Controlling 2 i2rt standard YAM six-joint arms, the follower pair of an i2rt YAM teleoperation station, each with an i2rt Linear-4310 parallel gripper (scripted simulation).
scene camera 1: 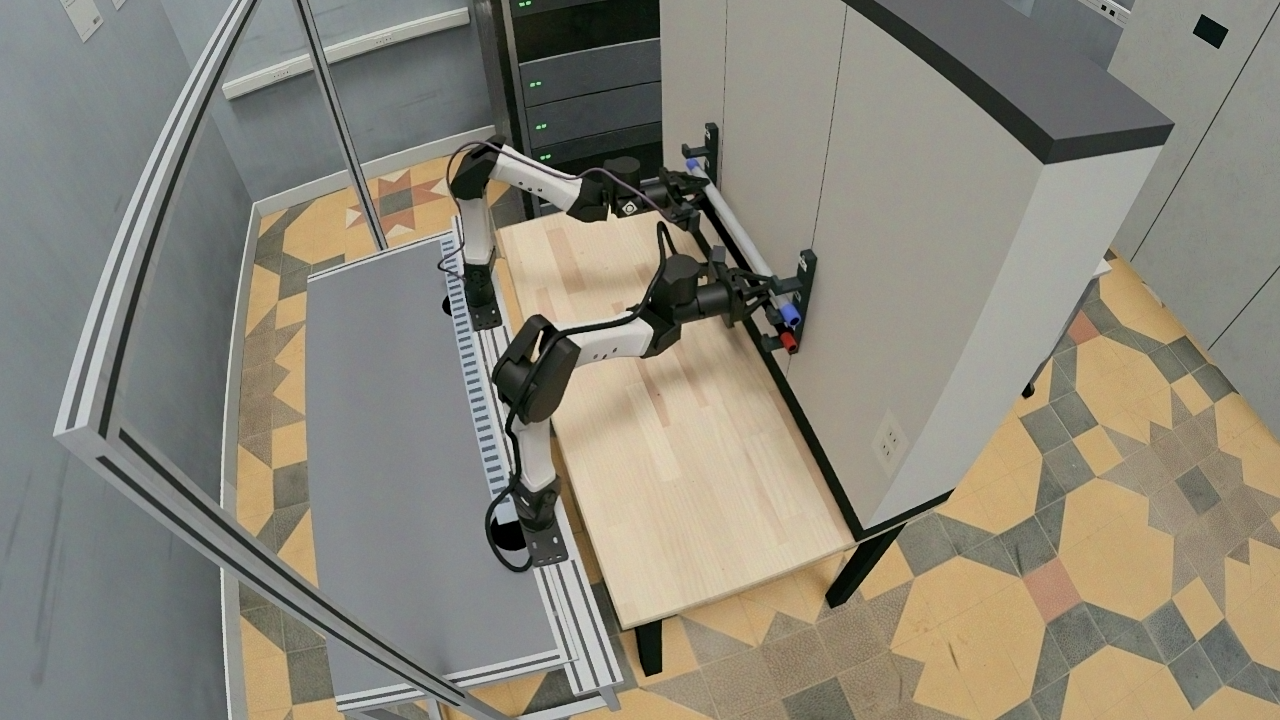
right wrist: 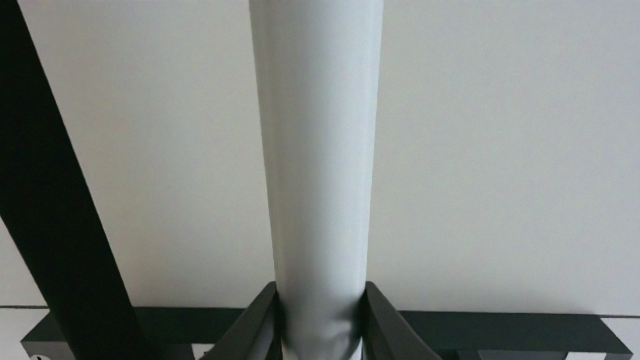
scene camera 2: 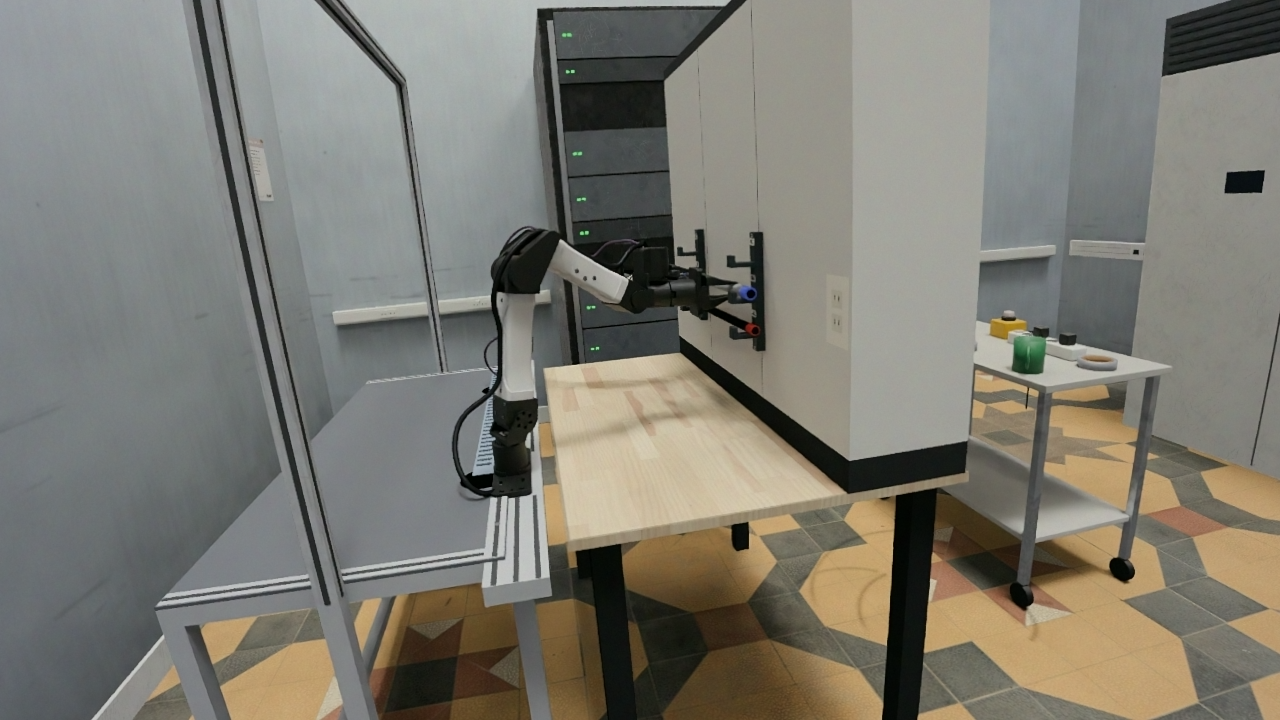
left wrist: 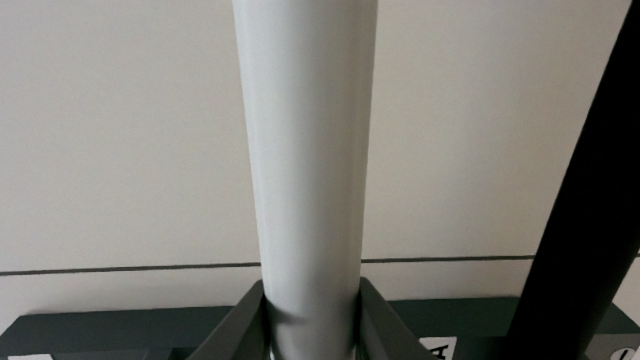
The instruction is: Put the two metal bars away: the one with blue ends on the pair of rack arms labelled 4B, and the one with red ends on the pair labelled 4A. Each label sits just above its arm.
Scene:
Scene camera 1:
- right gripper: 774, 285
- blue-ended bar: 749, 249
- red-ended bar: 704, 204
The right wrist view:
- right gripper: 321, 296
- blue-ended bar: 317, 76
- red-ended bar: 58, 232
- pale wall panel: 498, 185
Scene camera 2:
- right gripper: 737, 289
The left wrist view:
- left gripper: 312, 294
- red-ended bar: 579, 266
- pale wall panel: 131, 149

